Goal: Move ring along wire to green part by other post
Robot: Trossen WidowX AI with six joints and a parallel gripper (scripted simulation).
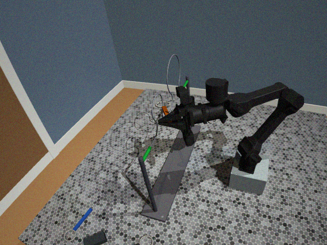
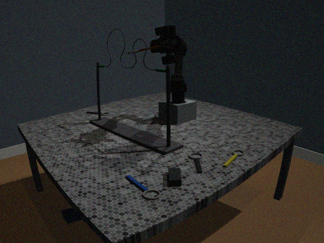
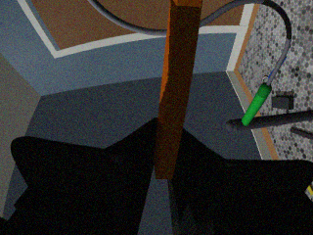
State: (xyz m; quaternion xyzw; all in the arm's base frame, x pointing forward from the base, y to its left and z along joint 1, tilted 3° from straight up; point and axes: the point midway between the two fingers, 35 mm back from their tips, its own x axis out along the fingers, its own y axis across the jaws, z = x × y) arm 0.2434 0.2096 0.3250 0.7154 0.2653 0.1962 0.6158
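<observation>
My gripper tip is now 30 mm short of the orange-handled ring, 100 mm to the left of it and 20 mm above it. Round my gripper tip: yellow-handled ring (120 mm behind, 340 mm to the left, 430 mm below); blue-handled ring (300 mm ahead, 320 mm to the left, 430 mm below); dark block (180 mm ahead, 320 mm to the left, 420 mm below).
</observation>
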